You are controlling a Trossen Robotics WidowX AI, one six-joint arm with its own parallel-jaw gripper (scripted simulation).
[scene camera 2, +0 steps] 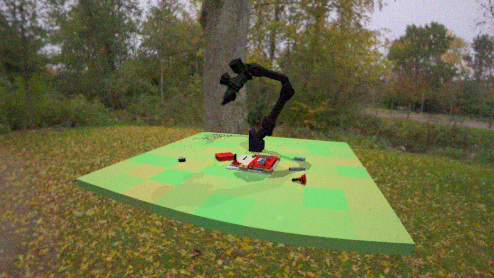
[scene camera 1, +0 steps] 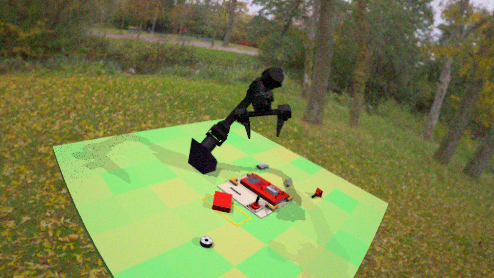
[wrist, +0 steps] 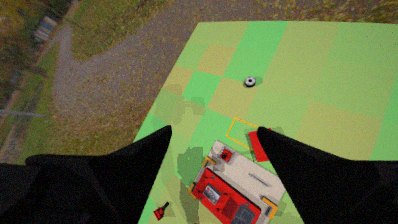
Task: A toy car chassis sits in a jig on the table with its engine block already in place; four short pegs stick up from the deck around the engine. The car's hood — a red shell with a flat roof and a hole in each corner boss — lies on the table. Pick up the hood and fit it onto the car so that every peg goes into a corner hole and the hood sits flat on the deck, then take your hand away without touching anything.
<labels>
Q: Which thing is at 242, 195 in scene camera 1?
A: A pale plate.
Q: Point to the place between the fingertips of my gripper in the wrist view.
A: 214, 129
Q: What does my gripper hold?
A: Nothing.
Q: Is my gripper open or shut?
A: Open.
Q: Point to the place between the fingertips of my gripper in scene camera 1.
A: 263, 137
</labels>
